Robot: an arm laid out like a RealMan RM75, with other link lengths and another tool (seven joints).
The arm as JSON. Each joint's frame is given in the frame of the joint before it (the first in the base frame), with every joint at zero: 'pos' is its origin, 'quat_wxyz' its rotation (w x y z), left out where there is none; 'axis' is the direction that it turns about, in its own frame. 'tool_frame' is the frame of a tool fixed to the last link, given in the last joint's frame.
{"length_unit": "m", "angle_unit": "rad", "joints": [
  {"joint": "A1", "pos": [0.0, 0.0, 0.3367], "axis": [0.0, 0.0, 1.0]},
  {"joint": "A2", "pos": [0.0, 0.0, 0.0], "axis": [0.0, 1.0, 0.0]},
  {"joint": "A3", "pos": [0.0, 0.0, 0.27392], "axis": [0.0, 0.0, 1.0]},
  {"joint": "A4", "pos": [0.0, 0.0, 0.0], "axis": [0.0, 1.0, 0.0]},
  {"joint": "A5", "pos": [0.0, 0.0, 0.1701], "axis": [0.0, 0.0, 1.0]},
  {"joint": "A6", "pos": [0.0, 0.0, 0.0], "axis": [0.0, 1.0, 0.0]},
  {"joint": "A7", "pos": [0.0, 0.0, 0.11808], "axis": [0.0, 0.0, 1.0]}
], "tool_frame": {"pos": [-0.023, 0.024, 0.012], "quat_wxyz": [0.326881, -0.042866, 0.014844, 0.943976]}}
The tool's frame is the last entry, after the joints.
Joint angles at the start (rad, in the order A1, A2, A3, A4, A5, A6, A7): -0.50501, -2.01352, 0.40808, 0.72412, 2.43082, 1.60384, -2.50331
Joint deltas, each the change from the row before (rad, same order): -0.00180, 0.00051, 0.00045, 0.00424, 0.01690, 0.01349, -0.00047; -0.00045, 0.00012, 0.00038, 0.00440, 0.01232, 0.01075, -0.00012; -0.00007, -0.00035, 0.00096, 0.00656, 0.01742, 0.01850, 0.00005; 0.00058, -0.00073, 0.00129, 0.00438, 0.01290, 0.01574, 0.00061; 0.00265, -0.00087, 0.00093, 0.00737, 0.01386, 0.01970, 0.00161
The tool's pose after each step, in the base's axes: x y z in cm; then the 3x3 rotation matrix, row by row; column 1 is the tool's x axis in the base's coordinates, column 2 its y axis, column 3 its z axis. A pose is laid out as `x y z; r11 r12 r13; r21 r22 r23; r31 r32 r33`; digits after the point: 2 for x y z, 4 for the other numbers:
-29.51 26.20 13.30; 0.6954 -0.7011 0.1576; -0.7123 -0.6434 0.2805; -0.0953 -0.3073 -0.9468
-29.52 26.04 13.32; 0.6932 -0.7042 0.1534; -0.7152 -0.6459 0.2670; -0.0889 -0.2948 -0.9514
-29.52 25.76 13.33; 0.6900 -0.7082 0.1494; -0.7198 -0.6496 0.2450; -0.0764 -0.2766 -0.9579
-29.51 25.50 13.32; 0.6876 -0.7109 0.1480; -0.7233 -0.6524 0.2262; -0.0642 -0.2626 -0.9628
-29.54 25.16 13.35; 0.6849 -0.7138 0.1464; -0.7268 -0.6552 0.2059; -0.0510 -0.2475 -0.9675

